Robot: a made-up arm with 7 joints.
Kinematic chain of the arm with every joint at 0, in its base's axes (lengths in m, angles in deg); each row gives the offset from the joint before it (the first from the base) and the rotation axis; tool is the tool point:
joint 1: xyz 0 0 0.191 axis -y
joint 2: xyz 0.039 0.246 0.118 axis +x
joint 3: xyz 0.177 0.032 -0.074 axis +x
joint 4: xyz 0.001 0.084 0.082 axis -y
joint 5: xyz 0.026 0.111 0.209 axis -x
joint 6: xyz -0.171 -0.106 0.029 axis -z
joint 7: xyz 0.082 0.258 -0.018 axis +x
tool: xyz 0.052 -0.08 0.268
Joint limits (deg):
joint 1: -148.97..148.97
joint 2: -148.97..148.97
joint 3: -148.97..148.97
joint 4: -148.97..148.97
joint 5: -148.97..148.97
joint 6: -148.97..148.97
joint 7: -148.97..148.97
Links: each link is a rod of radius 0.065 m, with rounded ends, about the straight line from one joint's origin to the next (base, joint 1, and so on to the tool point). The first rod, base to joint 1, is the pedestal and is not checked.
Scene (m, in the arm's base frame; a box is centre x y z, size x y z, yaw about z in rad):
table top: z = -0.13
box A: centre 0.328 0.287 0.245 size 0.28 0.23 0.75 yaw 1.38
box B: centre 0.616 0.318 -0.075 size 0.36 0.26 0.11 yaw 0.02
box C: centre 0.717 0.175 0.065 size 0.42 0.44 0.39 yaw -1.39
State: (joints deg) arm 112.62 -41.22 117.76 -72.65 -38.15 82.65 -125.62
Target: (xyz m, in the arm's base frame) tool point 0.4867 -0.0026 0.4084
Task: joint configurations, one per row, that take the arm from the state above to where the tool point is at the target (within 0.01 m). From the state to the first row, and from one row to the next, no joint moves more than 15 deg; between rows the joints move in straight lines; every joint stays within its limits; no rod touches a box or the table.
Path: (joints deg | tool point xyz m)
1: 107.05 -46.51 112.53 -64.80 -34.99 83.99 -112.49 | -0.1329 0.4595 0.6412
2: 101.49 -51.80 107.30 -56.95 -31.83 85.32 -99.37 | -0.0639 0.3533 0.7459
3: 95.92 -57.08 102.06 -49.09 -28.68 86.66 -86.24 | -0.0343 0.2243 0.8118
4: 90.35 -62.37 96.83 -41.24 -25.52 88.00 -73.12 | -0.0552 0.1043 0.8442
5: 84.79 -67.66 91.60 -33.39 -22.36 89.33 -59.99 | -0.1220 0.0225 0.8528
6: 79.22 -72.95 86.37 -25.54 -19.20 90.67 -46.86 | -0.2156 -0.0019 0.8458
7: 73.65 -78.24 81.14 -17.69 -16.04 92.01 -33.74 | -0.3103 0.0355 0.8261
8: 70.46 -72.13 87.73 -26.79 -13.26 101.08 -48.49 | -0.1089 -0.0628 0.8563
9: 67.26 -66.02 94.33 -35.90 -10.48 110.16 -63.25 | 0.1075 -0.1091 0.8083
10: 64.06 -59.91 100.93 -45.01 -7.70 119.24 -78.00 | 0.2933 -0.1021 0.6975
11: 60.86 -53.80 107.53 -54.12 -4.92 128.32 -92.76 | 0.4208 -0.0587 0.5536
12: 57.67 -47.69 114.13 -63.23 -2.14 137.40 -107.51 | 0.4867 -0.0026 0.4084

